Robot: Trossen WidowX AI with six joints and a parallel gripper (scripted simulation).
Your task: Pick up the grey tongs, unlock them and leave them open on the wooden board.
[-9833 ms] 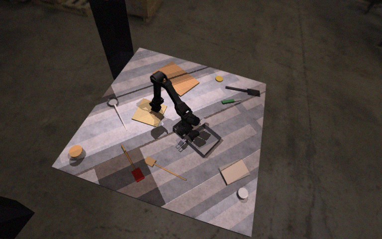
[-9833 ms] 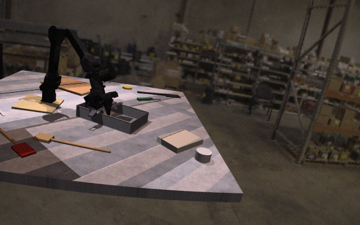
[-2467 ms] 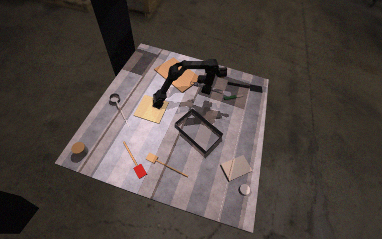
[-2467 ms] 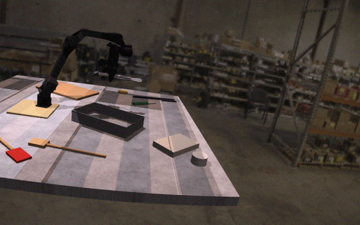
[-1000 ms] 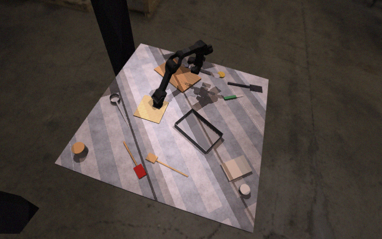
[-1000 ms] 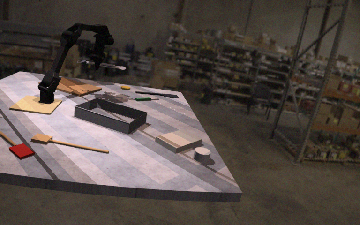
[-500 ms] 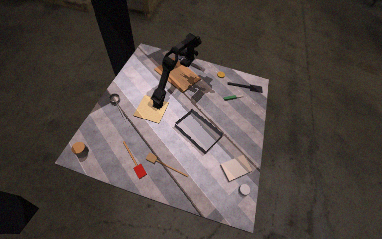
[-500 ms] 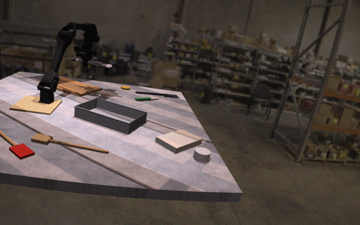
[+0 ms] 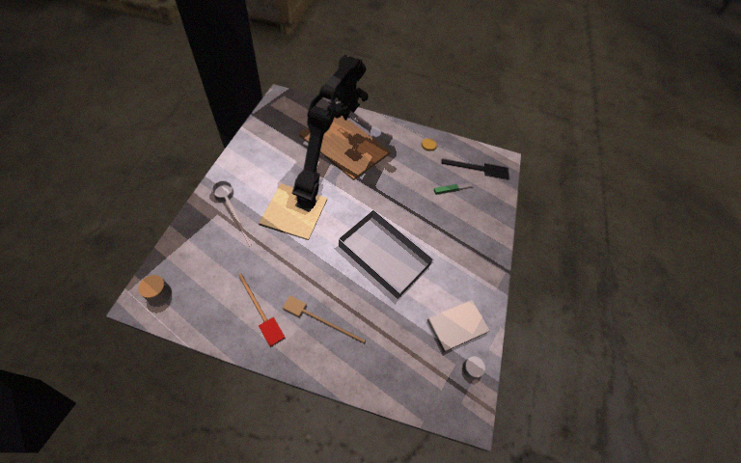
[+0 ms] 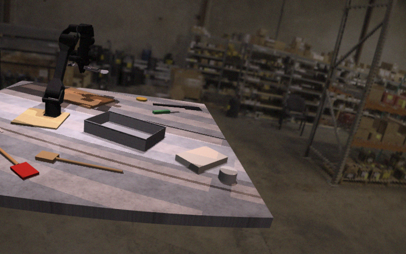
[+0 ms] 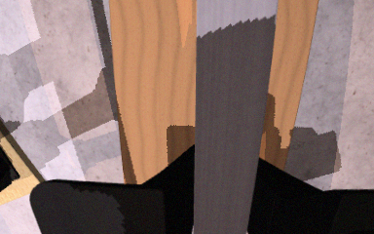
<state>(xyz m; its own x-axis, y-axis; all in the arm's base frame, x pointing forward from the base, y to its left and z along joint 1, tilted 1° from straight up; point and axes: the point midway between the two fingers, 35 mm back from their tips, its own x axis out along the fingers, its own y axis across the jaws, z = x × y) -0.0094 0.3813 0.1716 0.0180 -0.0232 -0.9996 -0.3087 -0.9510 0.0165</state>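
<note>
Now: the wooden board 10 mm behind my gripper tip and 150 mm below it. Also, from my gripper tip: roasting tin 380 mm ahead, 450 mm to the right, 130 mm below; yellow disc 340 mm ahead, 190 mm to the left, 150 mm below; green-handled tool 530 mm ahead, 150 mm below.
</note>
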